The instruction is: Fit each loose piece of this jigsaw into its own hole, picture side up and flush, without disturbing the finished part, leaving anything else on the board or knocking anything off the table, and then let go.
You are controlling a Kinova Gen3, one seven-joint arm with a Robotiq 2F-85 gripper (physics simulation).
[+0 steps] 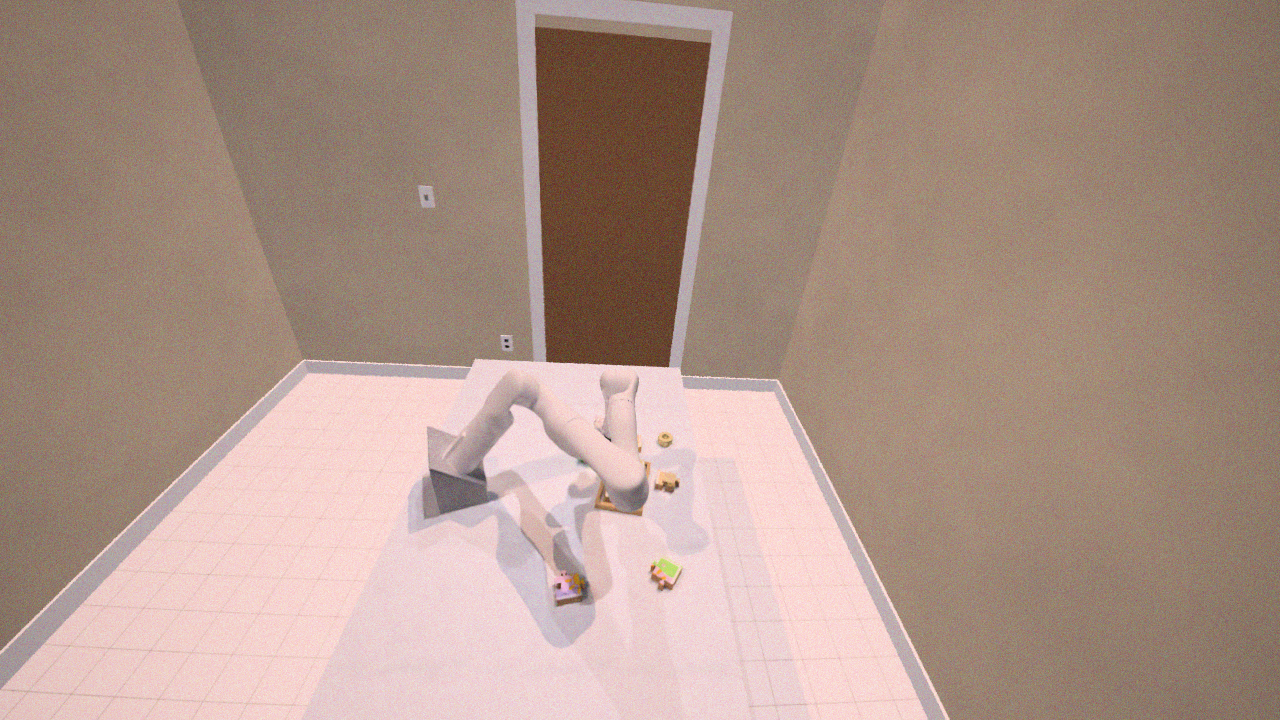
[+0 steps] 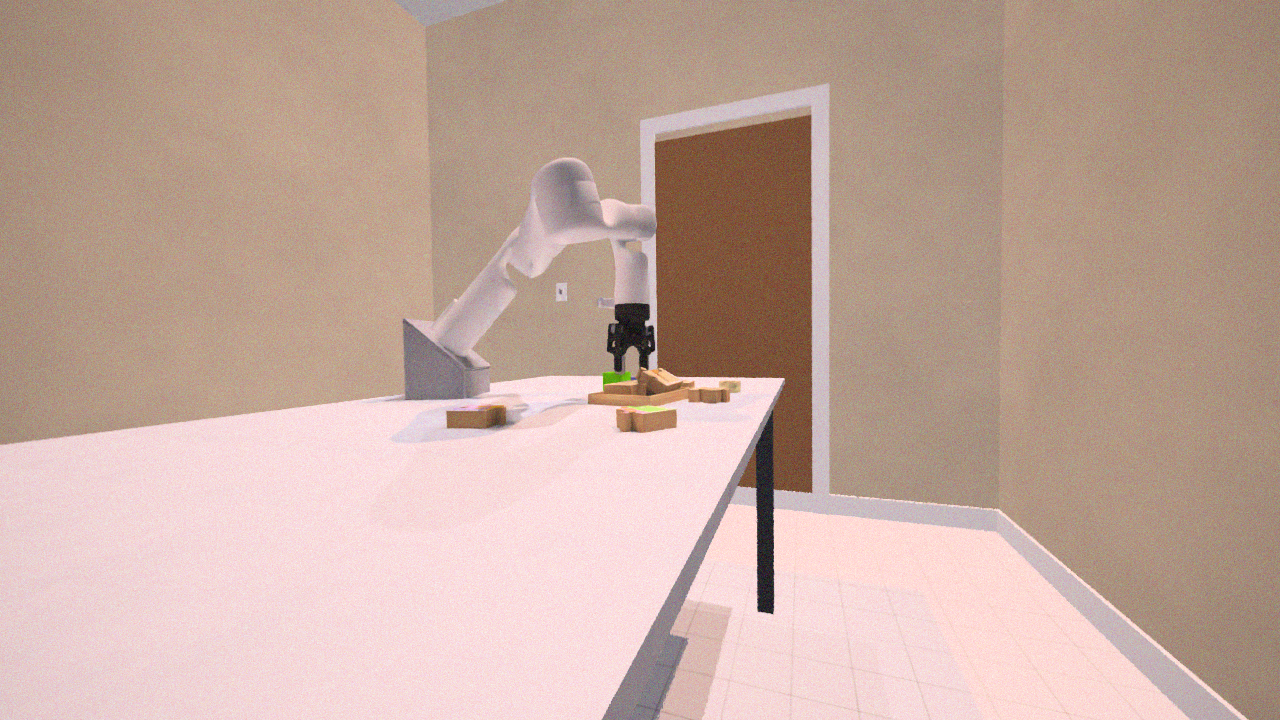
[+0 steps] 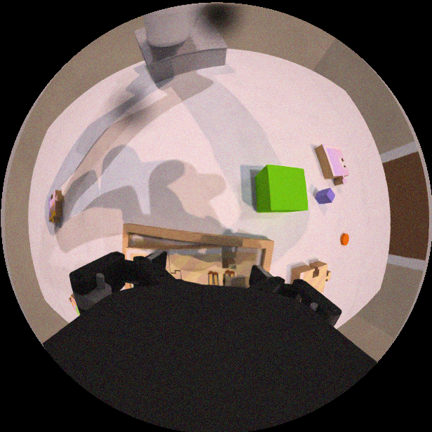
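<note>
My gripper is open and empty, pointing down low over the board's far part, its fingers apart above wooden pieces. The wooden board has a raised rim. A thick wooden piece is tilted on it. Loose on the table are a purple-and-orange piece, a green-and-orange piece, a tan piece beside the board, a pink piece and a sandy piece beyond it. The arm and gripper body hide much of the board.
A bright green block stands close to the board on the robot base's side. A small purple block and an orange disc lie farther toward the door. A small yellowish round thing lies near the table edge.
</note>
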